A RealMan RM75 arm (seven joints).
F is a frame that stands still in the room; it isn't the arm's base.
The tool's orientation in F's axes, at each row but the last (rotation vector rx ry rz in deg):
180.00, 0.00, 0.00
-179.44, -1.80, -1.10
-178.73, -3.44, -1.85
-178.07, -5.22, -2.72
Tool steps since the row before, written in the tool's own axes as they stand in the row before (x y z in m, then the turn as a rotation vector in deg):
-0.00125, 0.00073, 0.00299, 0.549, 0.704, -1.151
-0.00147, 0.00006, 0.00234, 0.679, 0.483, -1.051
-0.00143, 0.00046, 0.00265, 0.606, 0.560, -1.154
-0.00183, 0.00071, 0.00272, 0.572, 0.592, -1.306
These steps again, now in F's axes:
-0.00125, -0.00073, -0.00299, 0.549, -0.704, 1.151
-0.00144, -0.00007, -0.00236, 0.676, -0.479, 1.055
-0.00136, -0.00046, -0.00269, 0.604, -0.561, 1.155
-0.00170, -0.00073, -0.00280, 0.567, -0.600, 1.304

